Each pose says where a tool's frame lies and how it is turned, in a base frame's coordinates. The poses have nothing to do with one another.
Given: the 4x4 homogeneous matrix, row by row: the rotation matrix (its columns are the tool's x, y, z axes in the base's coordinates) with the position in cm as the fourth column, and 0 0 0 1 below. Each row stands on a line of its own.
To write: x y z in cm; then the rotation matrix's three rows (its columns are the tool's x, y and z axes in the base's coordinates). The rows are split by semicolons. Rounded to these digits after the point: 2 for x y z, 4 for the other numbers.
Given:
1:
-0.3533 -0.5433 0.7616 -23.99
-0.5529 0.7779 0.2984 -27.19
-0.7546 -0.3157 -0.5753 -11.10
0 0 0 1
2:
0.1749 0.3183 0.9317 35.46
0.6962 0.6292 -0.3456 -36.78
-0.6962 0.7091 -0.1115 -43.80
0 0 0 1
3:
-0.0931 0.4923 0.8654 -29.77
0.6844 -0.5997 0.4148 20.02
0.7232 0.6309 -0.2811 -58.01
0 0 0 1
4:
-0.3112 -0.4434 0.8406 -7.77
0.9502 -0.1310 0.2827 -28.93
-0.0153 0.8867 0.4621 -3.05
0 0 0 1
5:
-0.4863 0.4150 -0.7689 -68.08
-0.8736 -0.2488 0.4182 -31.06
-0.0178 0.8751 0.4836 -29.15
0 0 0 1
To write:
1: -23.99 -27.19 -11.10; -0.3533 -0.5433 0.7616; -0.5529 0.7779 0.2984; -0.7546 -0.3157 -0.5753
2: 35.46 -36.78 -43.80; 0.1749 0.3183 0.9317; 0.6962 0.6292 -0.3456; -0.6962 0.7091 -0.1115
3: -29.77 20.02 -58.01; -0.0931 0.4923 0.8654; 0.6844 -0.5997 0.4148; 0.7232 0.6309 -0.2811
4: -7.77 -28.93 -3.05; -0.3112 -0.4434 0.8406; 0.9502 -0.1310 0.2827; -0.0153 0.8867 0.4621
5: -68.08 -31.06 -29.15; -0.4863 0.4150 -0.7689; -0.8736 -0.2488 0.4182; -0.0178 0.8751 0.4836
